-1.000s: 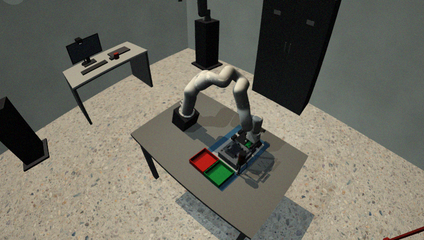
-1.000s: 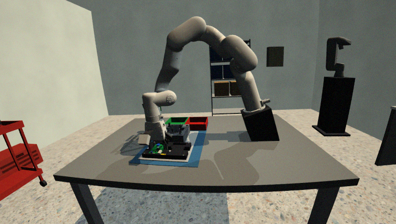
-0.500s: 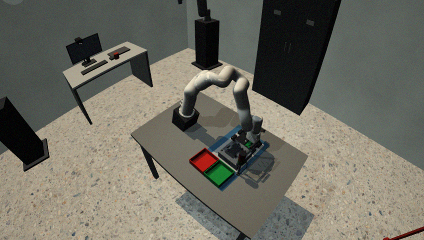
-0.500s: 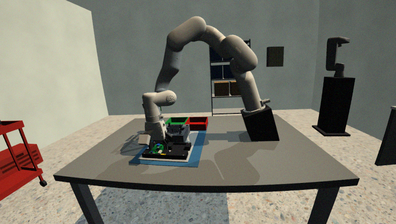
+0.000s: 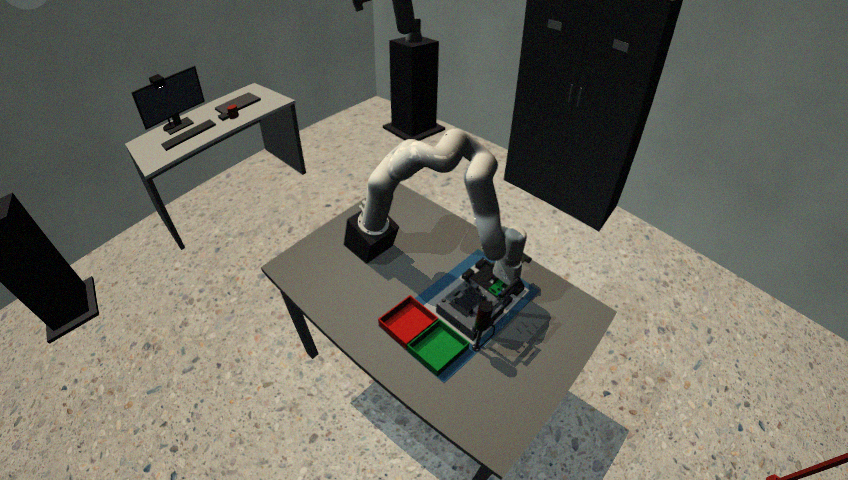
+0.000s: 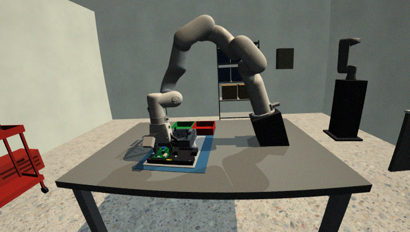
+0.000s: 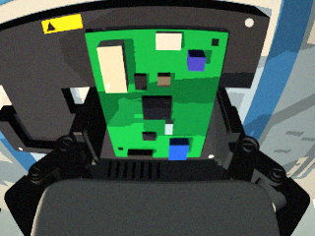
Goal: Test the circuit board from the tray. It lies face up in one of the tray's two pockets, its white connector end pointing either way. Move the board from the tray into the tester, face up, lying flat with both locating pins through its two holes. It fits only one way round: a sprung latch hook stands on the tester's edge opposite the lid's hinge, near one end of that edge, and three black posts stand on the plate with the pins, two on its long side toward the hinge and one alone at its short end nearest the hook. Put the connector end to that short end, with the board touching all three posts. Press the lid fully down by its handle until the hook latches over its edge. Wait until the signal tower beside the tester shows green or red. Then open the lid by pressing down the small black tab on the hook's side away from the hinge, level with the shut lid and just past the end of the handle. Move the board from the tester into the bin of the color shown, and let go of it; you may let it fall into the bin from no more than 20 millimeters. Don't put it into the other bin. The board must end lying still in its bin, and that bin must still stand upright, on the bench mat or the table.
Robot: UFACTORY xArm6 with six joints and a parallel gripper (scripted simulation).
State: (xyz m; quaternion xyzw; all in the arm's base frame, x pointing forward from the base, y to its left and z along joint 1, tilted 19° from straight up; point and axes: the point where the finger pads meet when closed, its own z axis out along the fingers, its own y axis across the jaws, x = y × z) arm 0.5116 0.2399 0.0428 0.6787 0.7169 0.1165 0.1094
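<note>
My gripper is now 20 mm past the tester plate, 170 mm to the left of it and 40 mm below it. Also, from my hand: green circuit board: right at my hand; then tester lid: 90 mm ahead, 160 mm to the right, 150 mm above; then black latch hook: 100 mm behind, 120 mm to the right, 50 mm above.
</note>
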